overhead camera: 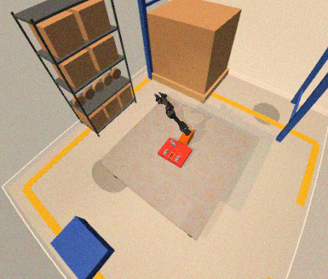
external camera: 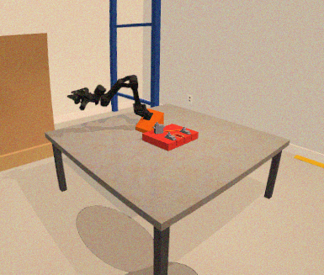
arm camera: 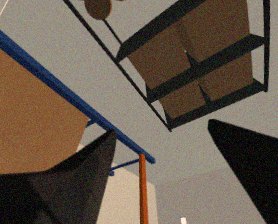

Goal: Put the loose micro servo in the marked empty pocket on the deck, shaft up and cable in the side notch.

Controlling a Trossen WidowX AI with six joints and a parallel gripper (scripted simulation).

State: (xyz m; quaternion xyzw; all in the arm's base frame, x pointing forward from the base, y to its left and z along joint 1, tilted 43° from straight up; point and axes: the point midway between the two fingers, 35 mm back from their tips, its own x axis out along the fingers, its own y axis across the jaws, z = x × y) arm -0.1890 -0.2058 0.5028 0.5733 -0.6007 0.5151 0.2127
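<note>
Now: the red robot deck 410 mm ahead of my gripper tip, 480 mm to the left of it and 300 mm below it.
</note>
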